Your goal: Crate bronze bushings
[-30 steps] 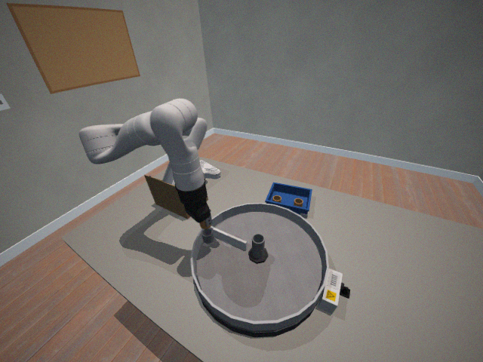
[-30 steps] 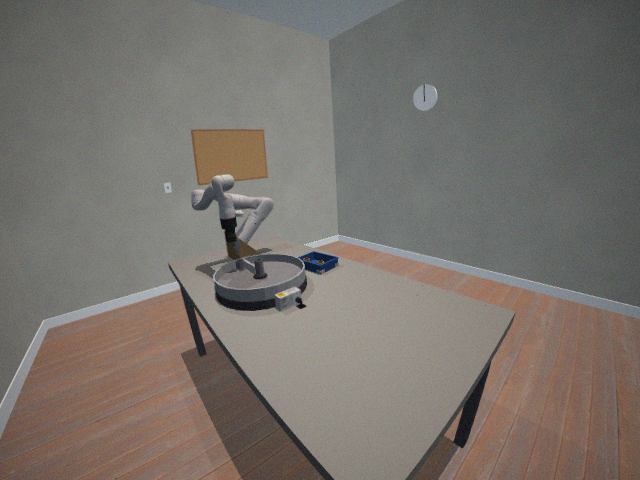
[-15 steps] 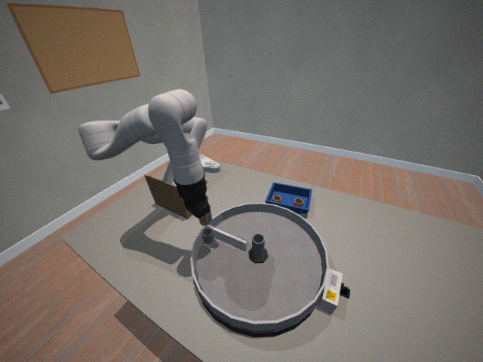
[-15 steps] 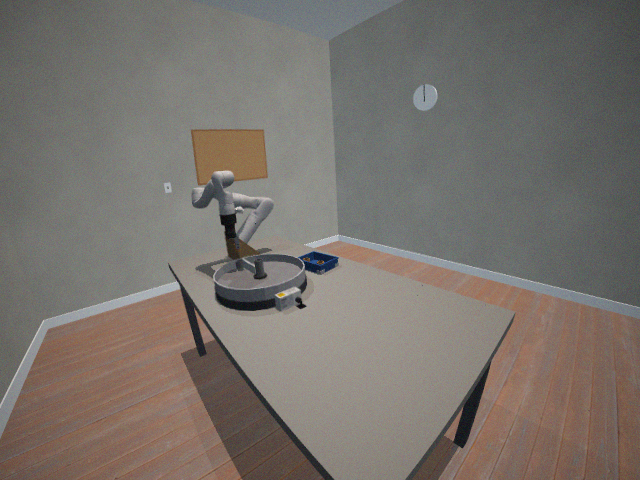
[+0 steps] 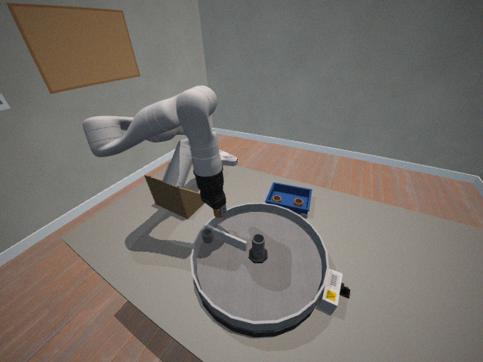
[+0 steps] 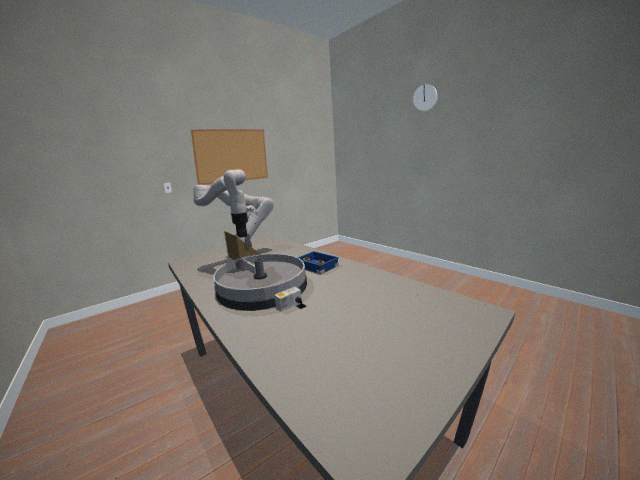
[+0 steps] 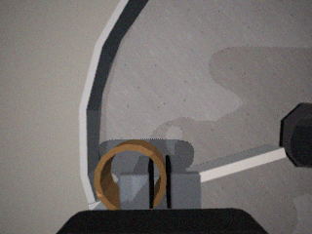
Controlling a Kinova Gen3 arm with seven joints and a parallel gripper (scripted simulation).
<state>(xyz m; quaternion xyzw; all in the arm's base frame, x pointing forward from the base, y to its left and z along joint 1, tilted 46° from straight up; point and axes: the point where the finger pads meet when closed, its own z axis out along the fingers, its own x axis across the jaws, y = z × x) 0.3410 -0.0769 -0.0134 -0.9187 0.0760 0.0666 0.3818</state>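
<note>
Right now the blue crate is 120 mm ahead of my hand, 330 mm to the left of it and 160 mm below it. Round my hand: round grey turning table 140 mm ahead, 10 mm to the right, 130 mm below.
</note>
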